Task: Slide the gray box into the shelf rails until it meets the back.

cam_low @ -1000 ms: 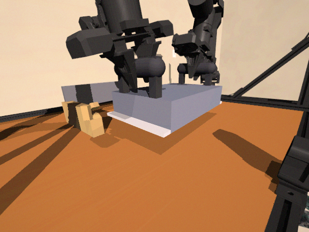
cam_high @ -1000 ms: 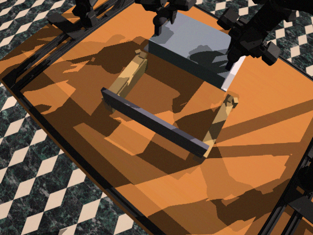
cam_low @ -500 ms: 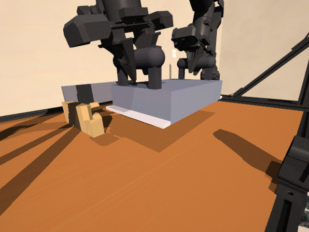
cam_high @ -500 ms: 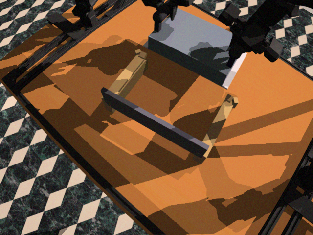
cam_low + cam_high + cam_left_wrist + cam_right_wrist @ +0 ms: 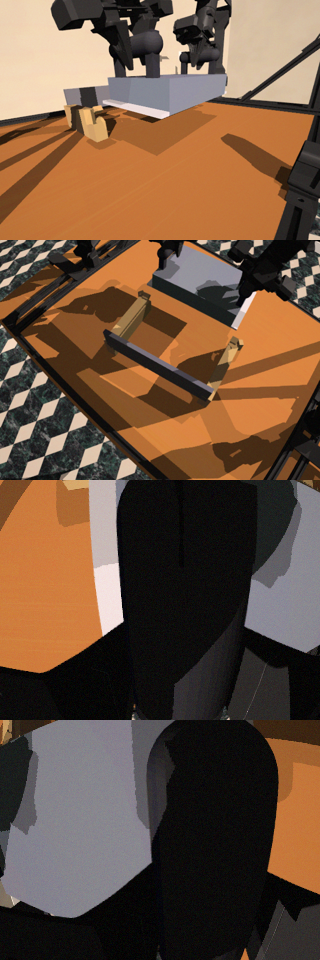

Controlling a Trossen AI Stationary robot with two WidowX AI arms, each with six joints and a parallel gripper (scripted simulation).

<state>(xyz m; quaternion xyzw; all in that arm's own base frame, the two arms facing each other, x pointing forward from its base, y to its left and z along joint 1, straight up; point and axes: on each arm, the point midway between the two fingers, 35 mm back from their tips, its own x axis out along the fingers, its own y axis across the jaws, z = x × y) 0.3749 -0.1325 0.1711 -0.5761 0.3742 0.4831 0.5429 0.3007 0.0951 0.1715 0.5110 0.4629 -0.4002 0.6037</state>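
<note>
My right gripper is now 2 cm past the gray box, 12 cm to the right of it and 5 cm above it. Round my right hand: dark back plate (27 cm ahead, 18 cm to the left, 11 cm below).
Right now the gray box is 12 cm to the right of my left hand, 5 cm below it and 2 cm ahead of it. From my left hand the other things lie so: dark back plate: 31 cm ahead, 11 cm below, 6 cm to the right.
</note>
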